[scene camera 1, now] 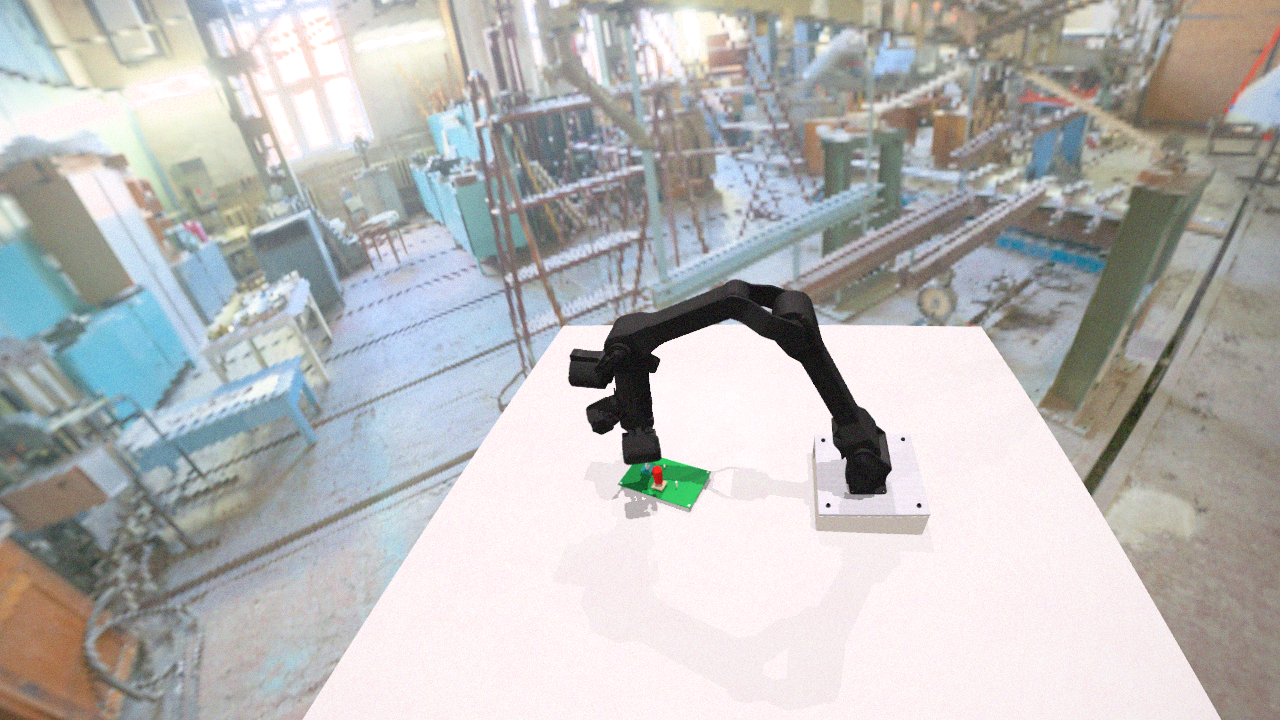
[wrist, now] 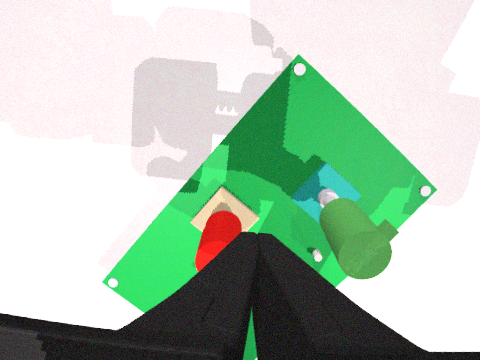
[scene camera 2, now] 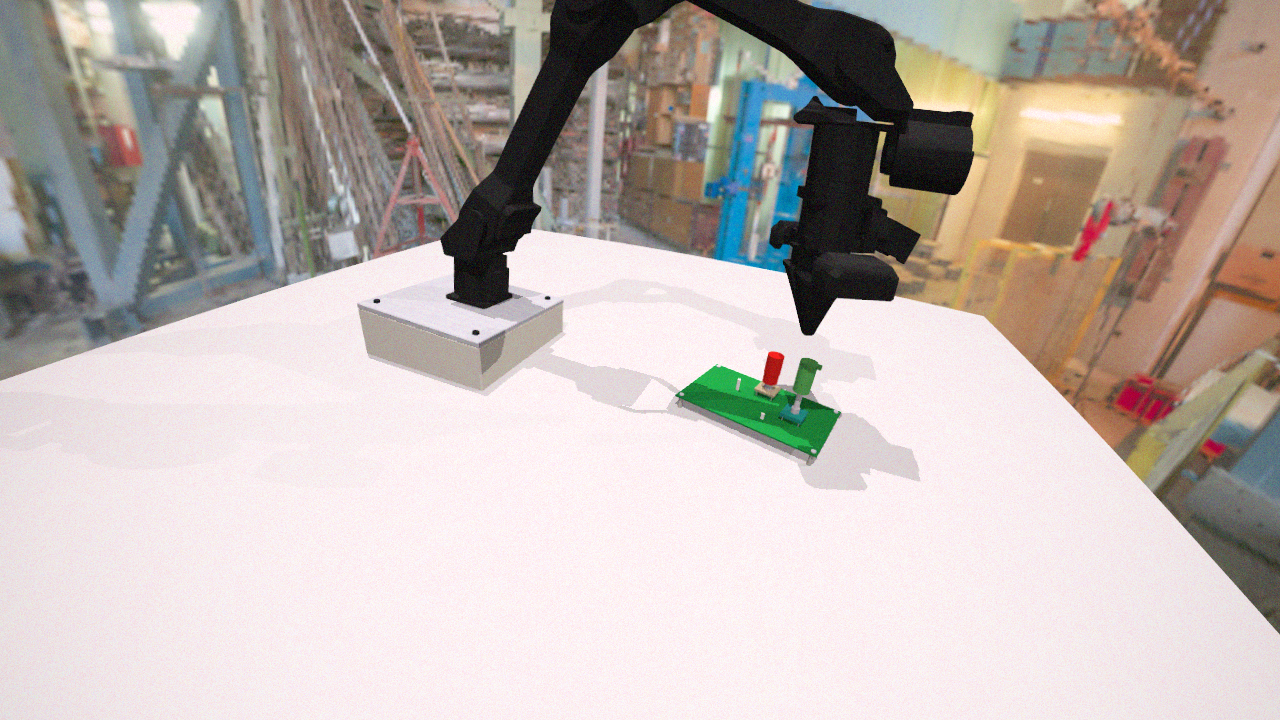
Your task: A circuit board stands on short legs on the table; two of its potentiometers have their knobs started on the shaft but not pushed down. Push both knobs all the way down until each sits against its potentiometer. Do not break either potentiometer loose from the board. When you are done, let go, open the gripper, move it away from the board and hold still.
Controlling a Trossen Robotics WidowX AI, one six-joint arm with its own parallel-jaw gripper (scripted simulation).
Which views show my gripper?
Scene camera 1, the wrist view and scene camera 2: all of them.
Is my gripper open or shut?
Shut.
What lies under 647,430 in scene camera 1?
My gripper.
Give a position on a green knob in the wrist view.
At 363,249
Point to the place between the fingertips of my gripper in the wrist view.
254,247
